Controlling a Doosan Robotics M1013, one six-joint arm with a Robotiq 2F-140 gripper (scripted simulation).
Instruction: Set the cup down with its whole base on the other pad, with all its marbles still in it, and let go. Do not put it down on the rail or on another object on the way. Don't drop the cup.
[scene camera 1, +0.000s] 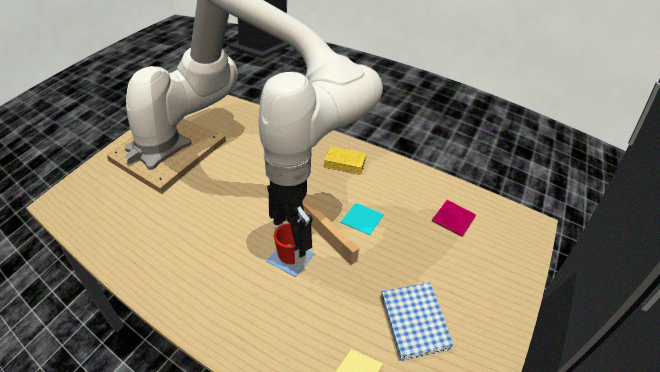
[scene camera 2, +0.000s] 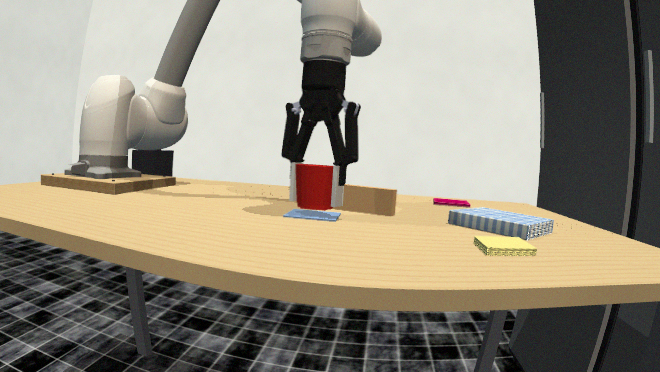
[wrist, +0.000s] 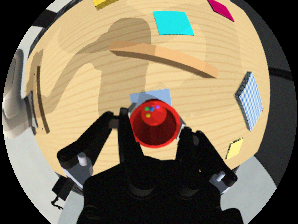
Labels:
my gripper: scene camera 1; scene camera 2; wrist 153, 113
same spot on my gripper: (scene camera 1: 304, 235) = (scene camera 2: 353, 130)
same spot on wooden rail: (wrist: 159, 54) = (scene camera 1: 323, 222)

